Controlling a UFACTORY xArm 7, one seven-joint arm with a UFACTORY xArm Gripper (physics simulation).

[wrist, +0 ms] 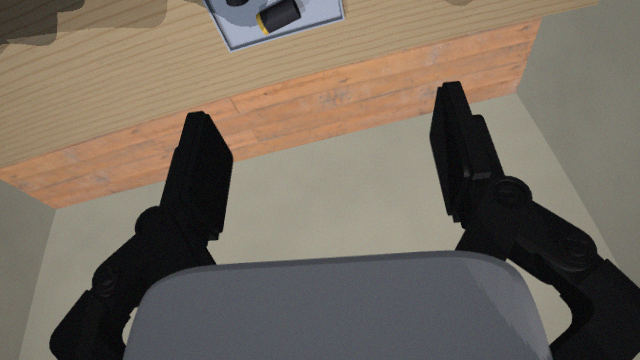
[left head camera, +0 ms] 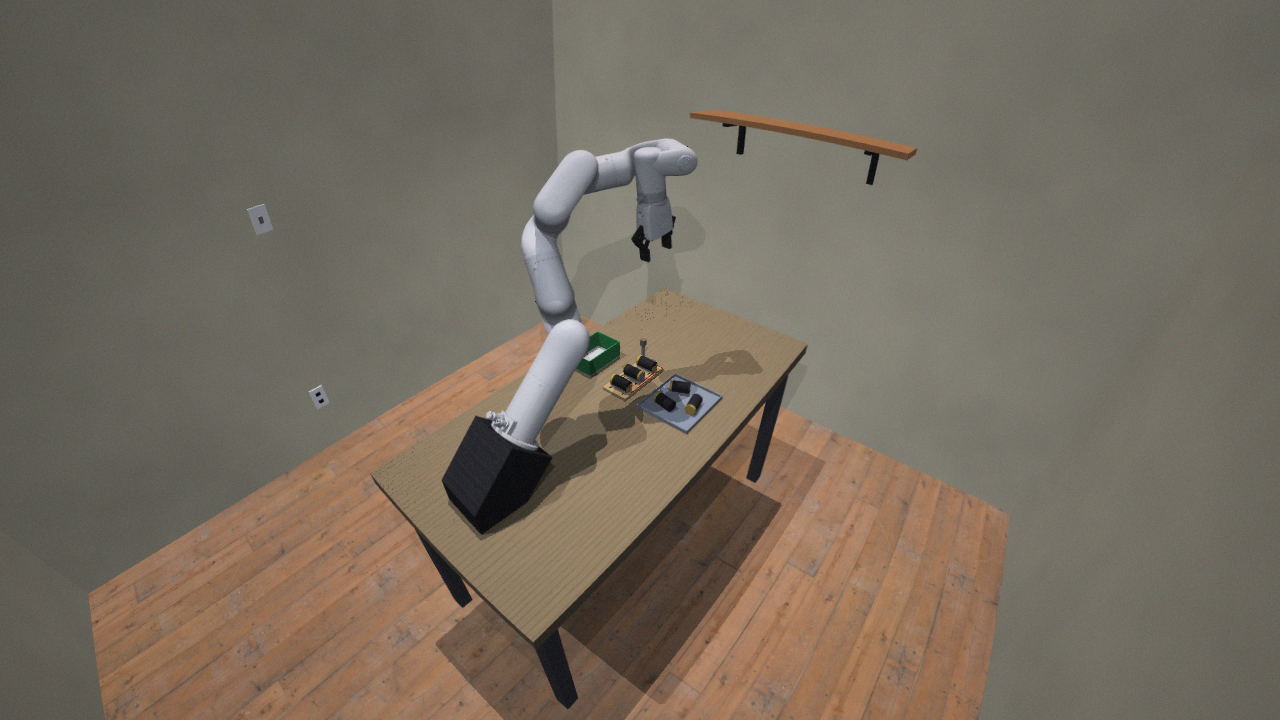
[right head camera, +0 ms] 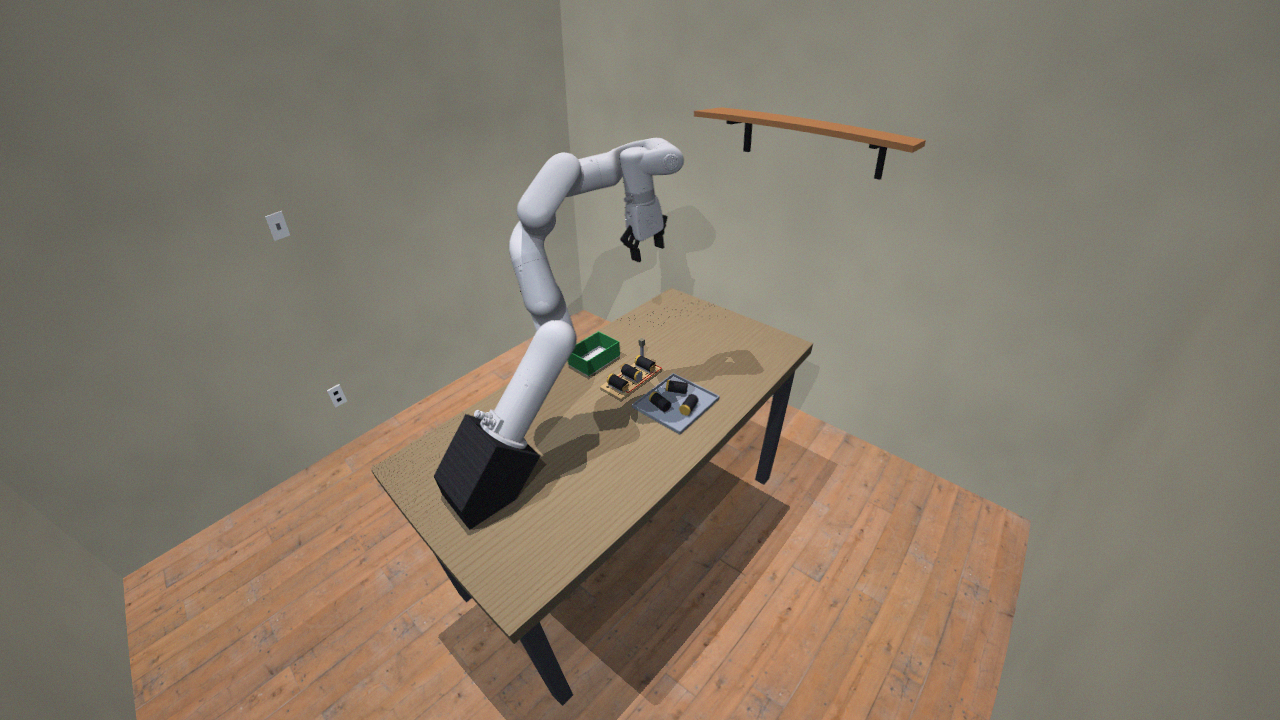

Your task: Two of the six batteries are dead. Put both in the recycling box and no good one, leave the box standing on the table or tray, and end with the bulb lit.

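Places are measured from the arm's base along level axes (x ahead, y left, z up), in metres.
Where they show: gripper, fingertip midpoint: (wrist: 323, 121) (left head camera: 656, 254) (right head camera: 648, 253); arm's base at its link origin: (left head camera: 514, 436) (right head camera: 503, 435).
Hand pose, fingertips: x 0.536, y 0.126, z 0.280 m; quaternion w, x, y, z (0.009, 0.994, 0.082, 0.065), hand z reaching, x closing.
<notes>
Each offset is from my fingertips to the top centre of the thing. "spot": to the spot under its first point. Level surfaces: height alone.
My gripper (left head camera: 656, 249) (right head camera: 648, 250) (wrist: 323, 121) is open and empty, high above the table. The green recycling box {0.098 m back, 0.181 m left, 0.365 m down} (left head camera: 606, 360) (right head camera: 606, 360) stands upright on the table. Three black batteries sit in a row in the wooden holder {spot: 0.135 m back, 0.030 m right, 0.415 m down} (left head camera: 623, 394) (right head camera: 622, 394), beside a small post with a bulb {spot: 0.018 m ahead, 0.070 m left, 0.343 m down} (left head camera: 642, 343) (right head camera: 641, 342) that looks grey and unlit. Three batteries with yellow ends lie on the grey-blue tray {0.015 m back, 0.156 m right, 0.413 m down} (left head camera: 687, 424) (right head camera: 682, 424) (wrist: 320, 12). One tray battery {0.004 m back, 0.201 m right, 0.388 m down} (left head camera: 693, 403) (right head camera: 688, 404) (wrist: 281, 16) shows near the top of the wrist view, with part of another. Which are dead cannot be told.
The arm's black base (left head camera: 492, 479) (right head camera: 483, 474) stands at the near left end of the wooden table {0.425 m down} (left head camera: 608, 501) (right head camera: 590, 501). The holder lies between box and tray. An orange wall shelf (left head camera: 805, 132) (right head camera: 810, 125) is to the right of the arm.
</notes>
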